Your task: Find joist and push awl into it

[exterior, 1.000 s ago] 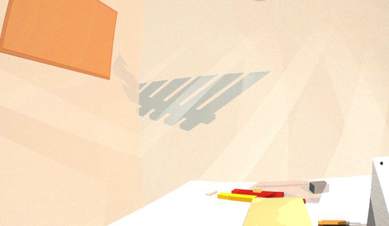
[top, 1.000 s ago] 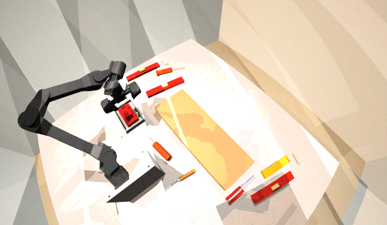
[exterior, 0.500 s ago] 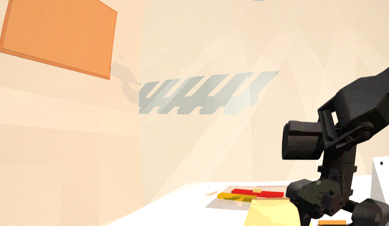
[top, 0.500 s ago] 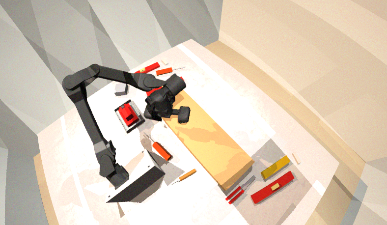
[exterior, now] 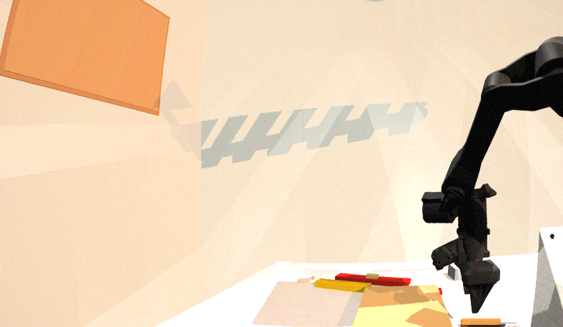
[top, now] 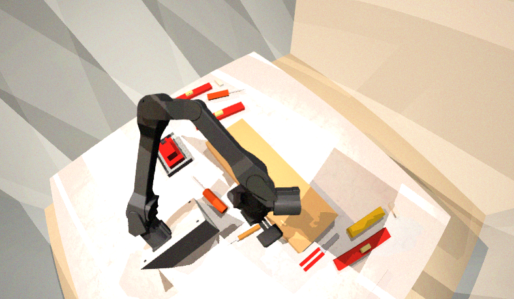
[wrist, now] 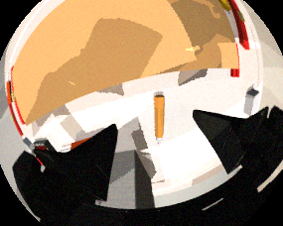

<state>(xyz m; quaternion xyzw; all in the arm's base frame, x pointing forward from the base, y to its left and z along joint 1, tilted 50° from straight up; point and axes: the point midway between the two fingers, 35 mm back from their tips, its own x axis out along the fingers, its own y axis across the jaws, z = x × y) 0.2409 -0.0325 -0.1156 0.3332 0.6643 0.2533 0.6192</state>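
Right now the awl is 6 cm behind my gripper tip and 5 cm below it. Round my gripper tip: yellow block 28 cm ahead, 29 cm to the right, 5 cm below; then red stud finder 6 cm behind, 44 cm to the left, 1 cm below.
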